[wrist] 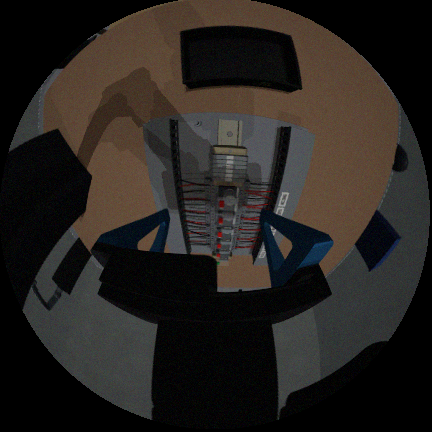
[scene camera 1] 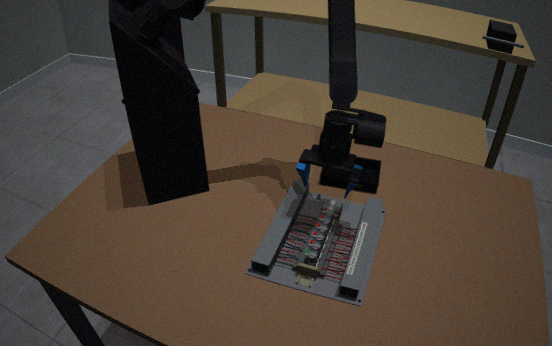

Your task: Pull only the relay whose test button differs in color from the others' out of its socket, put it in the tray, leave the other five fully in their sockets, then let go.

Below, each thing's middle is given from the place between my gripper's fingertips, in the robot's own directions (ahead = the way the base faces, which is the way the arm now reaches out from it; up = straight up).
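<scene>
There is the grey panel (scene camera 1: 282,274), and my hand is 5 cm to the left of it, 3 cm short of it and 11 cm above it.
</scene>
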